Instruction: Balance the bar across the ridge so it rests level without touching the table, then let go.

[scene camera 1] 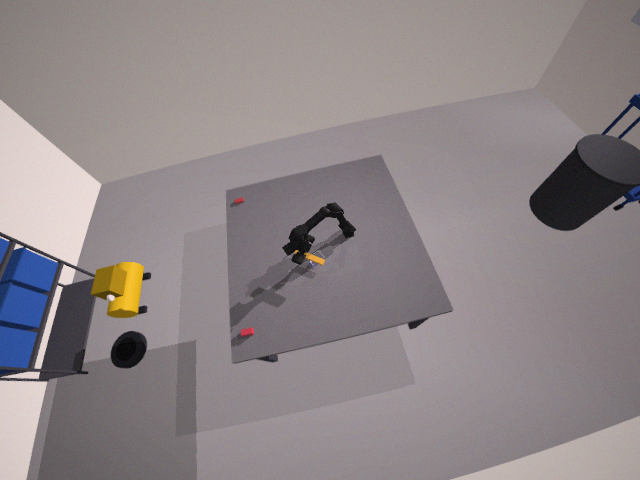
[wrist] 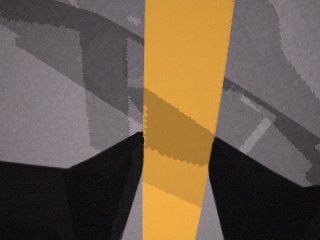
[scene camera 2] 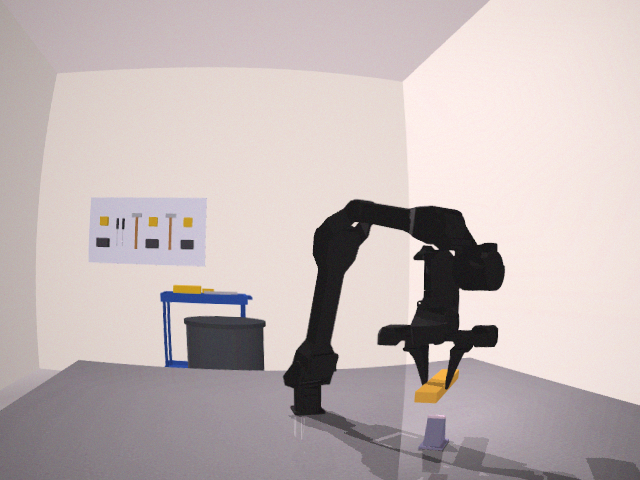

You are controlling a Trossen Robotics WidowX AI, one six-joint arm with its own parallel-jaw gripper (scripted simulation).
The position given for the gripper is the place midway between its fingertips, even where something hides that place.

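Observation:
In scene camera 2 the gripper (scene camera 2: 435,388) is carrying an orange bar (scene camera 2: 431,392). For the gripper, the wrist view (wrist: 176,142) shows it too; the orange bar likewise appears in the wrist view (wrist: 184,55).

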